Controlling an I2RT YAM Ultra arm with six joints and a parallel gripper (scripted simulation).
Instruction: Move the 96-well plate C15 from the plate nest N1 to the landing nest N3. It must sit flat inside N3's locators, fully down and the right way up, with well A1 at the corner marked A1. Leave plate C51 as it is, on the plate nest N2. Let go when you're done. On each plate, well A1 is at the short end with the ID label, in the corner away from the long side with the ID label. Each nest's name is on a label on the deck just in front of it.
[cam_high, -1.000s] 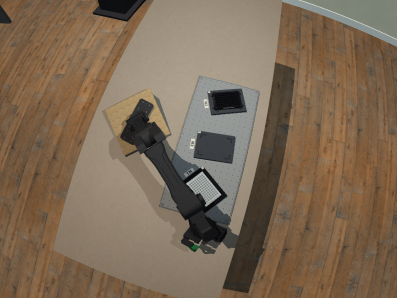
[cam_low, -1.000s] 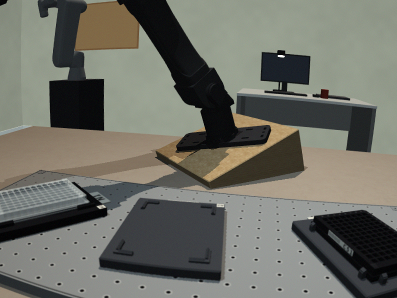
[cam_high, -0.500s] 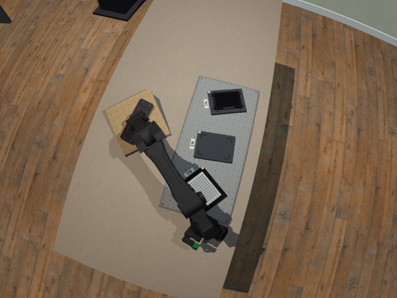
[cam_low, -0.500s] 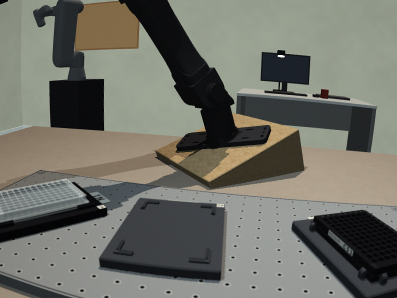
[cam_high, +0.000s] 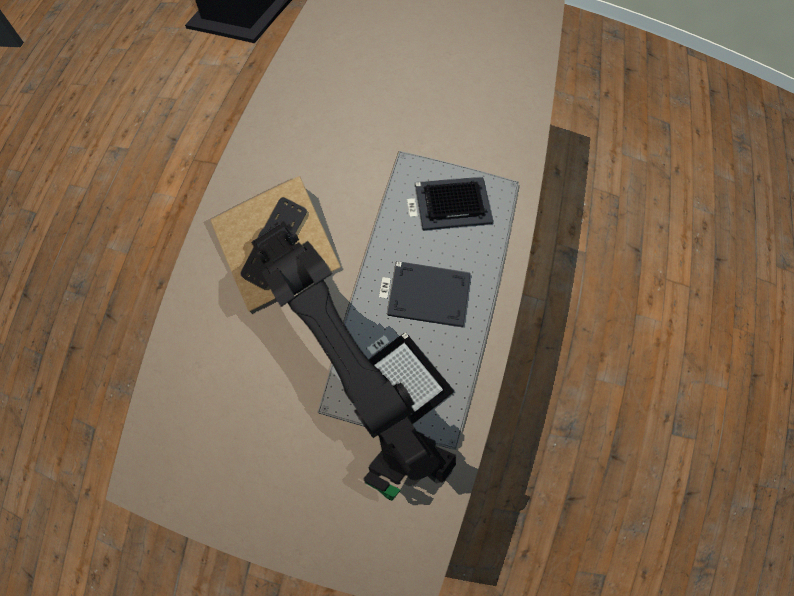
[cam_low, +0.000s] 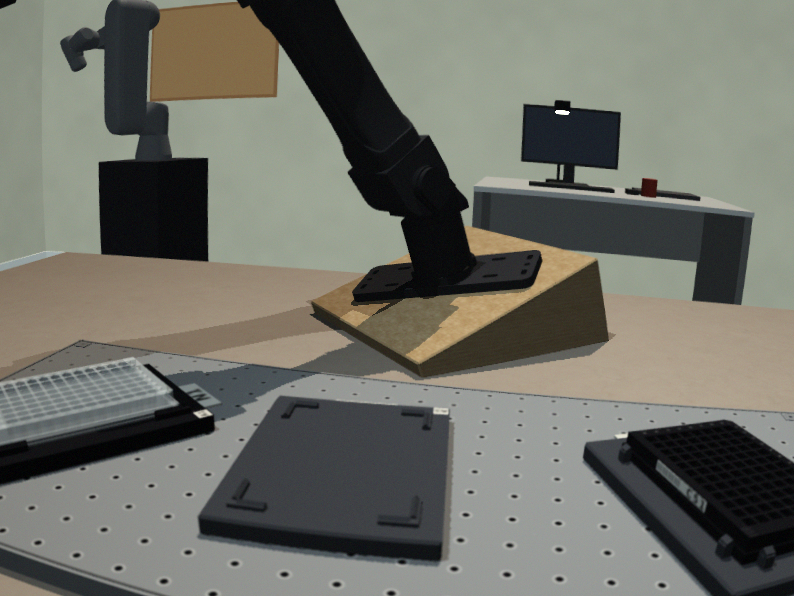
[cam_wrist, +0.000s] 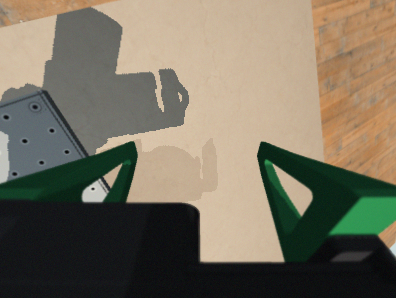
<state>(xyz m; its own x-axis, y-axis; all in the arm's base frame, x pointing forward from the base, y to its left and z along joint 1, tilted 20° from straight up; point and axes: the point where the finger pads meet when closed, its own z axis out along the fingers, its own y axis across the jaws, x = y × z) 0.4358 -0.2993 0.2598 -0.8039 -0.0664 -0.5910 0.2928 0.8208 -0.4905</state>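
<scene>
My hand is 20 cm to the right of the clear 96-well plate C15, 9 cm above it and 8 cm past it. From my hand the other things lie so: grey landing nest N3 (39 cm to the left, 11 cm behind, 10 cm below); black nest N1 (20 cm to the left, 10 cm below, 8 cm behind); black plate C51 (62 cm to the left, 15 cm behind, 8 cm below).
</scene>
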